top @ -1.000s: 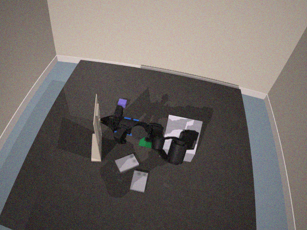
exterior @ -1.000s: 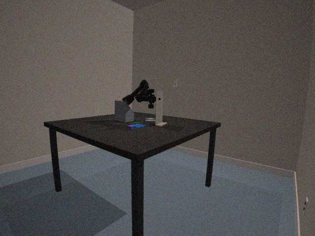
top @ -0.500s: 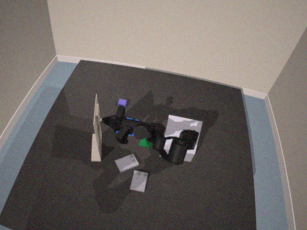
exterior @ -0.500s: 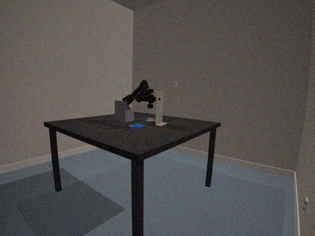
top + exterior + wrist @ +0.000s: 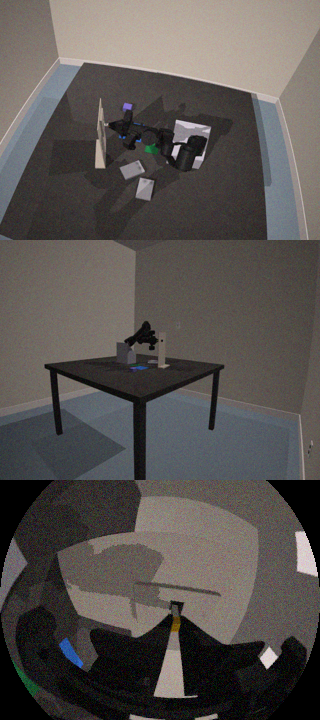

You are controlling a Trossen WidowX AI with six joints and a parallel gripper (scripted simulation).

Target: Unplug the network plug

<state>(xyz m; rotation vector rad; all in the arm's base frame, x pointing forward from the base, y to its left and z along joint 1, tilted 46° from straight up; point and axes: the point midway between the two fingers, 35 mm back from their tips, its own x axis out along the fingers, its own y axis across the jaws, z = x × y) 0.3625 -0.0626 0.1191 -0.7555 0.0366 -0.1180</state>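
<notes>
My gripper tip is 24 cm above the blue marked square, 16 cm to the left of it and 8 cm past it. The rest, counted from my gripper tip: flat green square (24 cm below, 21 cm behind, 9 cm to the right); then upright panel (10 cm below, 4 cm ahead); then network plug (right at my gripper tip).
</notes>
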